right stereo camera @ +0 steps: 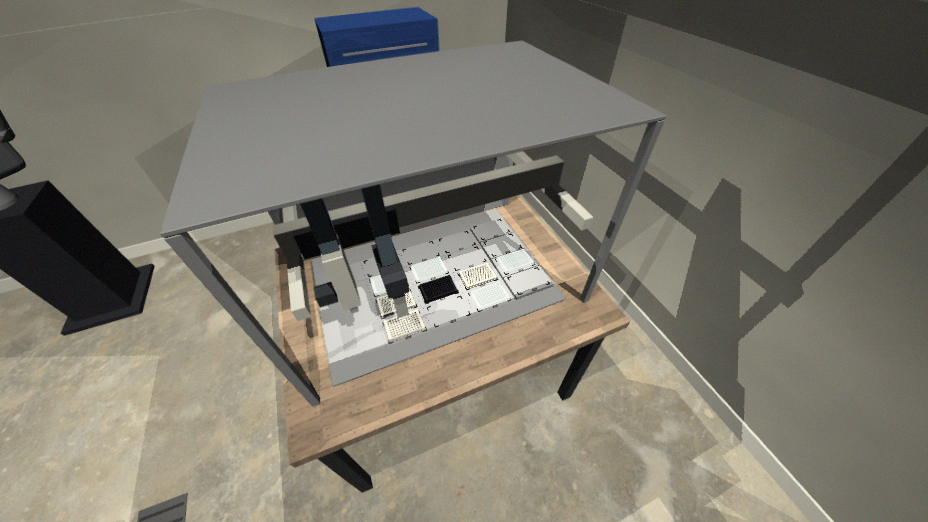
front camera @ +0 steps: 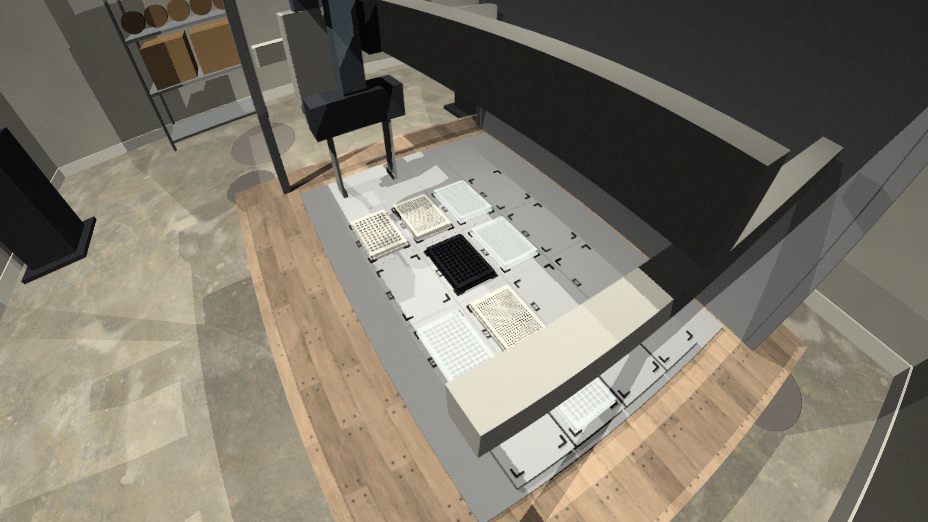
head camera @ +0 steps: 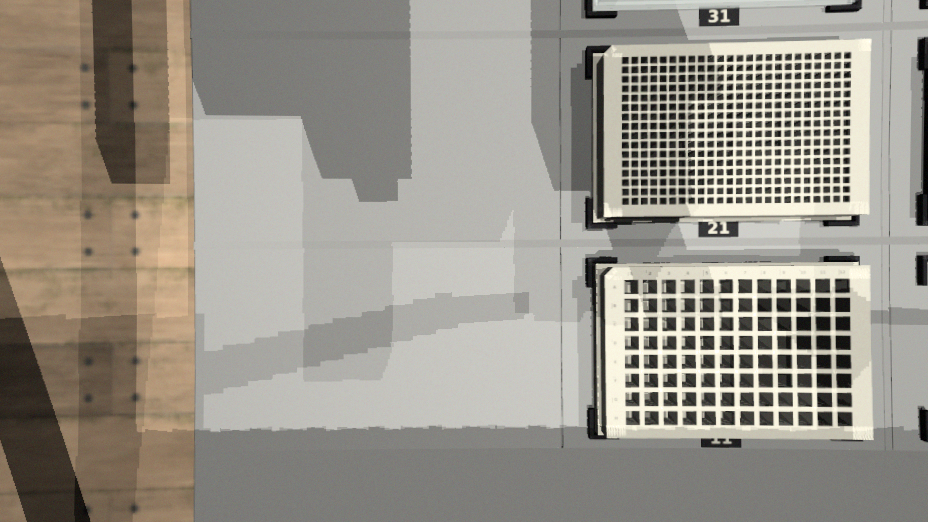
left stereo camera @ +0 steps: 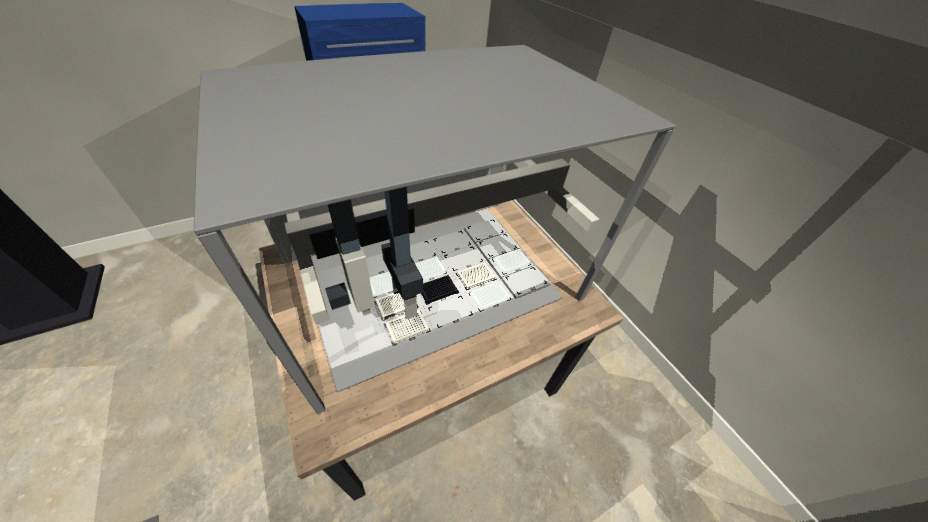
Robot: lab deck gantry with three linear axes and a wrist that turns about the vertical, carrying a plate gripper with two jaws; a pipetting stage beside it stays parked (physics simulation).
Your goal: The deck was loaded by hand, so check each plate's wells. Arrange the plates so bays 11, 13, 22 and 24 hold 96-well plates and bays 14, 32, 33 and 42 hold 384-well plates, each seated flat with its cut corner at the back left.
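Frame: origin at the robot's base, x right, y ahead, z up, level; millimetres.
Seen in the pictures: gripper, fingertip midpoint: (right stereo camera: 398, 302) (front camera: 368, 183) (left stereo camera: 405, 303); robot's base, origin of the base link: (right stereo camera: 389, 342) (front camera: 350, 226) (head camera: 594, 431) (left stereo camera: 393, 344).
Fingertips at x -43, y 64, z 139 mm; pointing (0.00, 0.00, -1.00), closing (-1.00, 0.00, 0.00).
Offsets run from my fingertips to a thing's top centre.
My gripper (front camera: 367, 185) is open and empty, hanging high over the deck's left part. A cream 96-well plate {dx +0, dy +0, dz -125 mm} (front camera: 378, 233) (head camera: 736, 351) sits in bay 11, cut corner at back left. A cream 384-well plate {dx -106, dy +0, dz -125 mm} (front camera: 421, 216) (head camera: 736, 129) sits in bay 21, cut corner at back left; its edges look slightly slanted. In the front view, a black plate {dx -107, dy +164, dz -125 mm} (front camera: 460, 261) is in bay 22, clear plates are in bays 31 {dx -214, dy +0, dz -125 mm} (front camera: 462, 199) and 32 {dx -214, dy +164, dz -125 mm} (front camera: 504, 240), a cream fine-welled plate {dx -107, dy +328, dz -125 mm} (front camera: 508, 316) is in 23, and clear coarse-welled plates are in 13 {dx +0, dy +328, dz -125 mm} (front camera: 455, 344) and 24 {dx -107, dy +492, dz -110 mm} (front camera: 587, 403).
The parked pipetting stage (left stereo camera: 355, 279) hangs left of the gripper in the left stereo view. A pale beam end (front camera: 558, 363) hides parts of the right-hand bays in the front view. The dark gantry beam (front camera: 584, 129) crosses behind the plates. Black corner guides mark the bays.
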